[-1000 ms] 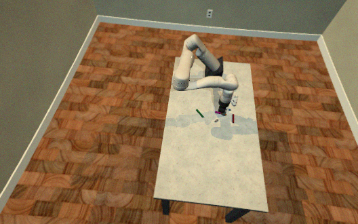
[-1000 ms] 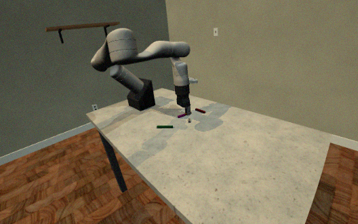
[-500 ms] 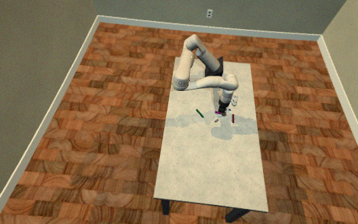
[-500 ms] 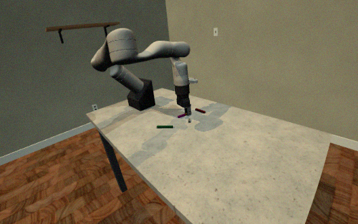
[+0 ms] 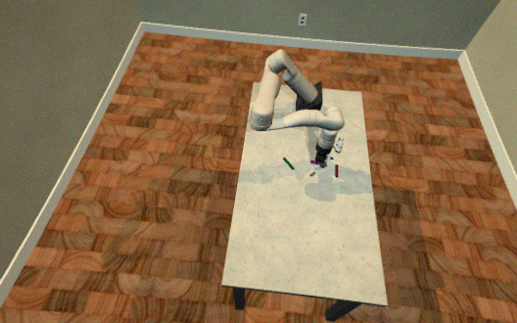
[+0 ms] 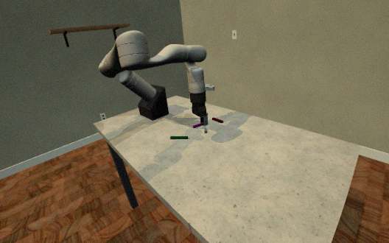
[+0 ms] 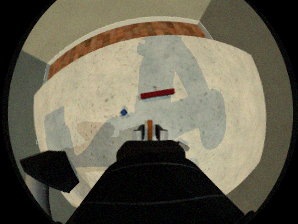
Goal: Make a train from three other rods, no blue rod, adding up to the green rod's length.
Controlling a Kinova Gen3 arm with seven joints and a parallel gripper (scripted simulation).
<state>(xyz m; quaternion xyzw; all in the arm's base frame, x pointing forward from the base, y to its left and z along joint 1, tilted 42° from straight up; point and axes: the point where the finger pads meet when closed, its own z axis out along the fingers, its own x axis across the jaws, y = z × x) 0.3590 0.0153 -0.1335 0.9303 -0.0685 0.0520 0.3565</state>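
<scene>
My hand is 1 cm above the orange rod. Also, from my hand: red rod (7 cm to the left, 3 cm ahead, 1 cm below); grey rod (6 cm ahead, 5 cm to the right, 1 cm below); small blue rod (5 cm behind, 4 cm to the left, 1 cm below).
</scene>
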